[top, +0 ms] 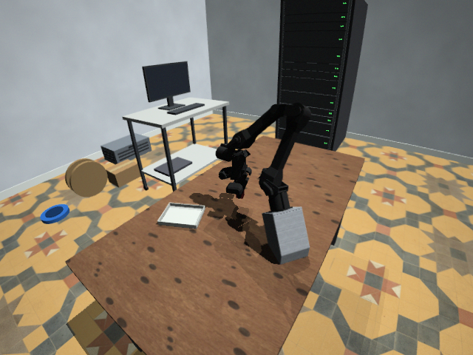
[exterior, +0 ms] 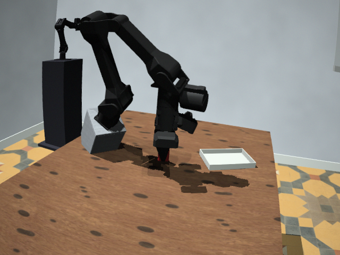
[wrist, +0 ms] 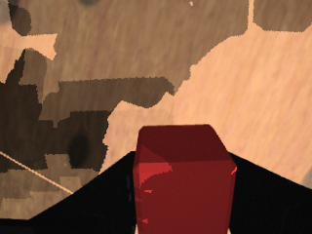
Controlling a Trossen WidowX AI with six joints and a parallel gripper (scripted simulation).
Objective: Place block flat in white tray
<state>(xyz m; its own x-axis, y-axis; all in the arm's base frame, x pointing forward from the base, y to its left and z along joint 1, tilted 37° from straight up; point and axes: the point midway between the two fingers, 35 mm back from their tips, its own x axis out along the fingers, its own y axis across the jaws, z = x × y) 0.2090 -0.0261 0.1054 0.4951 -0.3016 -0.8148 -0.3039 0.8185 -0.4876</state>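
Right now the red block is 20 mm below my hand. Also, from my hand: white tray 200 mm to the left, 170 mm ahead, 90 mm below.
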